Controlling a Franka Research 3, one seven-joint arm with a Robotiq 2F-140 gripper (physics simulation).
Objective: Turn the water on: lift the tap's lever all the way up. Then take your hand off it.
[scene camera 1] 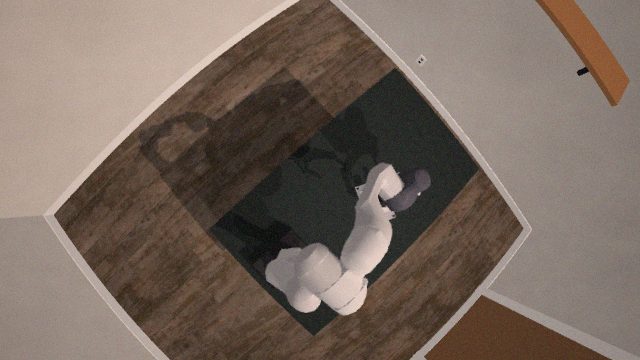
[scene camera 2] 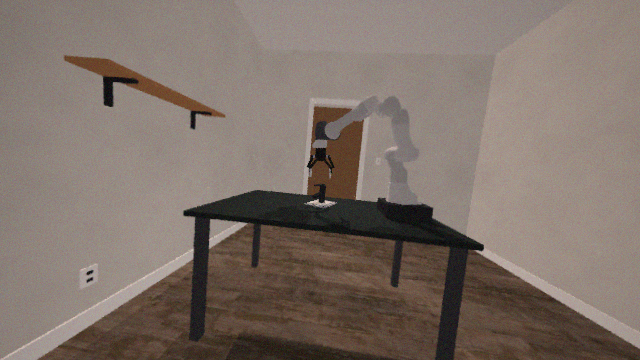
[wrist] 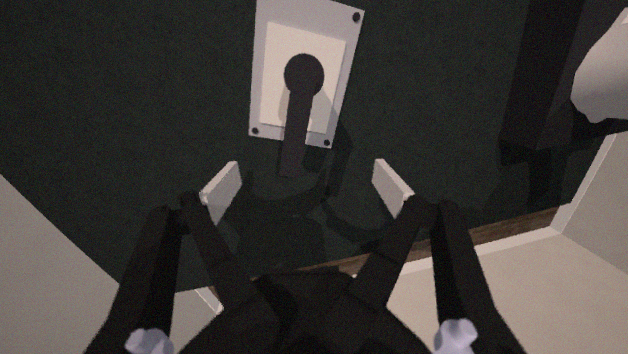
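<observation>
A black tap [scene camera 2: 322, 194] [wrist: 304, 75] stands upright on a white base plate [scene camera 2: 311, 204] [wrist: 310, 12]. Its thin lever [scene camera 2: 318, 185] [wrist: 296, 135] sits on top and looks about level in scene camera 2, pointing left. In the wrist view the lever points down the picture, its tip a little beyond the line between the fingertips. The spout is mostly hidden under the lever there. My gripper [scene camera 2: 320, 174] [wrist: 306, 171] is open and empty, pointing down above the tap, apart from it. In scene camera 1 the arm hides the tap and the fingers.
The dark table [scene camera 1: 425, 125] [scene camera 2: 240, 210] [wrist: 100, 100] bears the tap and the arm's black base [scene camera 2: 407, 210] [wrist: 535, 75], which stands to the right of the tap in scene camera 2. An orange-brown wall shelf [scene camera 1: 590, 50] [scene camera 2: 150, 88] is on the wall beyond the table's edge.
</observation>
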